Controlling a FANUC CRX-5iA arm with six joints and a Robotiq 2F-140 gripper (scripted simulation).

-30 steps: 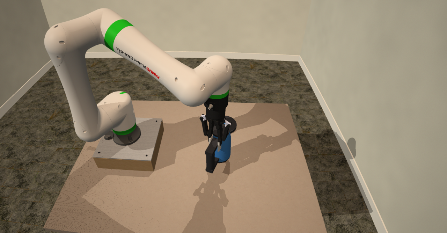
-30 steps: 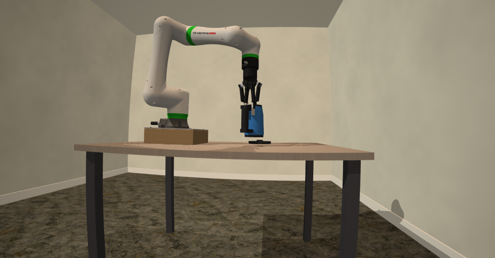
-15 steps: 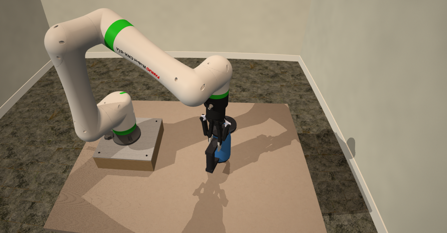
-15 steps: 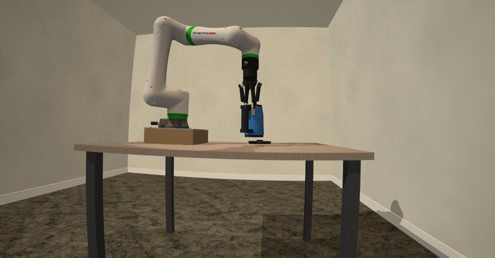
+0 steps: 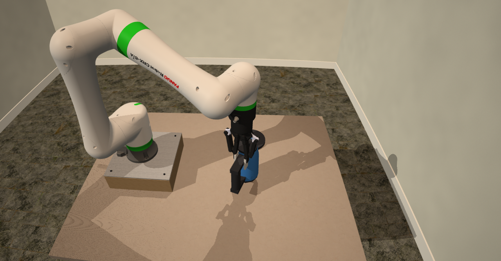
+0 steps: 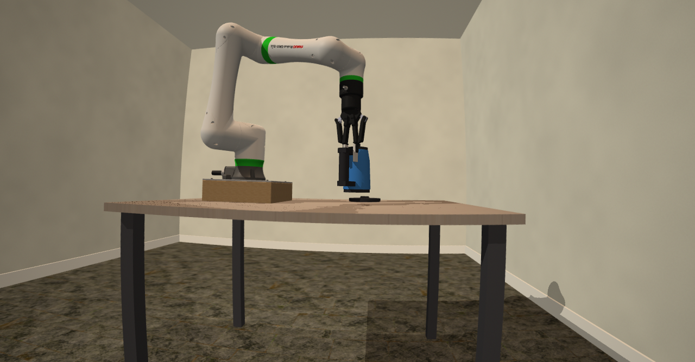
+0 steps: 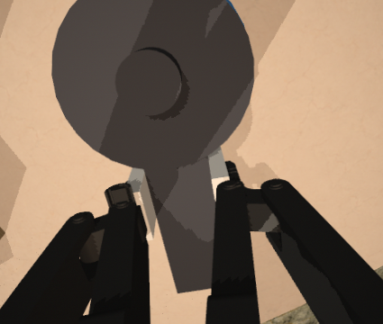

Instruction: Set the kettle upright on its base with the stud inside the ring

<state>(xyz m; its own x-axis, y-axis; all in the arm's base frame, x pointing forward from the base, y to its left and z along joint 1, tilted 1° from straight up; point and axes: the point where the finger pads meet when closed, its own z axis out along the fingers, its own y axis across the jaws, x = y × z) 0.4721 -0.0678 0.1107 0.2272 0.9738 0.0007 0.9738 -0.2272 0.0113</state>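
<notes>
The blue kettle lies 50 mm below my hand, 30 mm to the left of it and 10 mm ahead of it. Also, from my hand: round black base: 320 mm to the left, 180 mm below.
</notes>
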